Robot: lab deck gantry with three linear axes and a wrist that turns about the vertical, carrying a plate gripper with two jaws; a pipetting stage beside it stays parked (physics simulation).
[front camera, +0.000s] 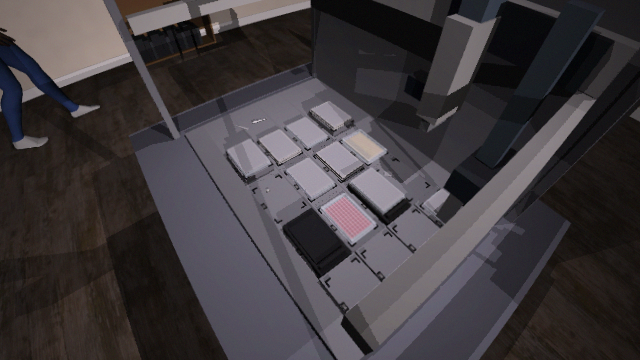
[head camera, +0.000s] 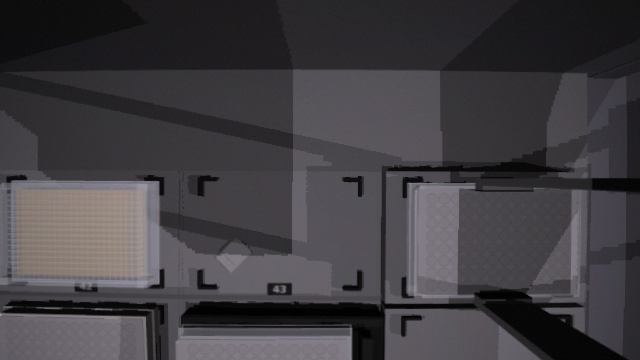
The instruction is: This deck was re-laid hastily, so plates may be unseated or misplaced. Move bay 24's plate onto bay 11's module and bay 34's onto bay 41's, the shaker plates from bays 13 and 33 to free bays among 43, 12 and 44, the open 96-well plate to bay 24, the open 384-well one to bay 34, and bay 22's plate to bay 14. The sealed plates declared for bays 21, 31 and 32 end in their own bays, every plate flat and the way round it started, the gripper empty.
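Frame: origin at the robot's base, x ahead, y left, z up, level; metres.
Seen in the pictures: gripper, fingertip midpoint: [front camera: 451, 210] [head camera: 499, 241]; robot's base, link origin: [front camera: 228, 157].
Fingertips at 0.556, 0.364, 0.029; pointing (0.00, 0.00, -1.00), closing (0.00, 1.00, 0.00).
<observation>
Offsets run from my fingertips to a thing's top centre, as dx, dy, dz. "spot": to the spot under its first point.
My gripper [head camera: 504, 239] is shut on a clear-lidded plate @(+0.000, +0.000, +0.000) [head camera: 515, 240] [front camera: 435, 201], low at bay 44; whether it rests there is unclear. The fingertips are hidden in the front view. Bay 33's plate @(-0.170, -0.107, +0.008) [front camera: 378, 189] [head camera: 265, 350] is on a black shaker. Bay 13's shaker @(spot: -0.161, -0.320, -0.005) [front camera: 315, 237] is bare. The open pink plate @(-0.164, -0.214, -0.014) [front camera: 348, 218] is at bay 23, the open cream plate @(-0.328, +0.000, -0.014) [front camera: 367, 145] [head camera: 80, 232] at bay 42. Plates stand at bay 22 @(spot: -0.322, -0.216, -0.014) [front camera: 310, 177], bay 11 @(spot: -0.483, -0.324, +0.005) [front camera: 248, 157], bay 41 @(spot: -0.485, -0.006, +0.005) [front camera: 331, 115], bay 21 @(spot: -0.485, -0.213, -0.014) [front camera: 280, 145], bay 31 @(spot: -0.488, -0.110, -0.014) [front camera: 306, 131] and bay 32 @(spot: -0.324, -0.106, -0.013) [front camera: 339, 159] [head camera: 70, 340].
A small pale chip @(-0.202, -0.018, -0.028) [head camera: 233, 255] lies in bay 43 and a small round bit @(spot: -0.365, -0.334, -0.025) [front camera: 267, 190] in bay 12. Bays 14, 24 and 34 hold no plate. The parked pipetting stage [front camera: 452, 70] hangs at the back. A pale rail [front camera: 470, 220] crosses before the gripper in the front view.
</observation>
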